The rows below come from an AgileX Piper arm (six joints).
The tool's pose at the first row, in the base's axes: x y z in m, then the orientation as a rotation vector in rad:
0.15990, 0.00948, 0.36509, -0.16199, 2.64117, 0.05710
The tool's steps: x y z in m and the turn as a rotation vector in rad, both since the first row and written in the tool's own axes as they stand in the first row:
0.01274, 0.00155, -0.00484, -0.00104, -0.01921, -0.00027
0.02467, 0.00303, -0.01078, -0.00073, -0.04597, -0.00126
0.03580, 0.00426, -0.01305, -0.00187, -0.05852, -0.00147
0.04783, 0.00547, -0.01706, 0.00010, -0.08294, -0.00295
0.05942, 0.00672, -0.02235, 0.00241, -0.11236, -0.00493
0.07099, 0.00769, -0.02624, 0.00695, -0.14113, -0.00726
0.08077, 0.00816, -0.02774, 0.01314, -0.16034, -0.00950
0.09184, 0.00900, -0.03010, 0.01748, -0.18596, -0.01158
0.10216, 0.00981, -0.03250, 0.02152, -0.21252, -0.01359
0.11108, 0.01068, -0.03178, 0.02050, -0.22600, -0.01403
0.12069, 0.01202, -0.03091, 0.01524, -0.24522, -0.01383
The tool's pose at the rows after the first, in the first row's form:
0.14630, 0.00935, 0.36329, -0.16136, 2.62200, 0.05965
0.13290, 0.00916, 0.36285, -0.16070, 2.59522, 0.06065
0.12196, 0.00905, 0.35956, -0.16048, 2.58269, 0.06288
0.10942, 0.00872, 0.35737, -0.16004, 2.55818, 0.06138
0.09665, 0.00838, 0.35651, -0.15978, 2.52863, 0.05962
0.08459, 0.00786, 0.35443, -0.15925, 2.49967, 0.05487
0.07529, 0.00720, 0.35109, -0.15873, 2.48021, 0.04750
0.06441, 0.00671, 0.34791, -0.15815, 2.45440, 0.04300
0.05417, 0.00627, 0.34511, -0.15750, 2.42766, 0.03901
0.04661, 0.00625, 0.34024, -0.15742, 2.41420, 0.04103
0.03846, 0.00663, 0.33491, -0.15748, 2.39515, 0.04886

